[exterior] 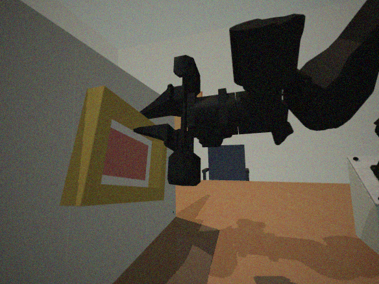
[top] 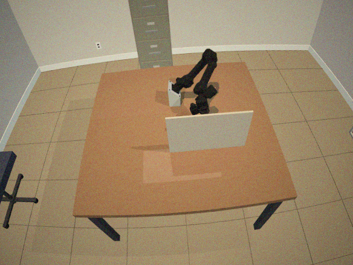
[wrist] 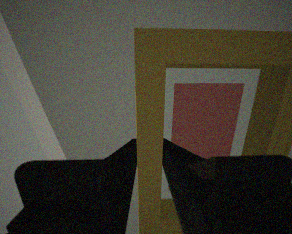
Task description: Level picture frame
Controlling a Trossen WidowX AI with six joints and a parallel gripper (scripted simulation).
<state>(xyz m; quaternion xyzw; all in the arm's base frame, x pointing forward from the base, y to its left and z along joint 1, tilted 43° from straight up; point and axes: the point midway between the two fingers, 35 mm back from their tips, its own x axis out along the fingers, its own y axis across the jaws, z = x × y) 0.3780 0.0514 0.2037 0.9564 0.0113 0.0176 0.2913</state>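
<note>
Now: gripper tip 2 cm to the right of the picture frame and 5 cm above it. Also, from my gripper tip: grey wall panel (2 cm ahead, 2 cm to the left, 7 cm below).
</note>
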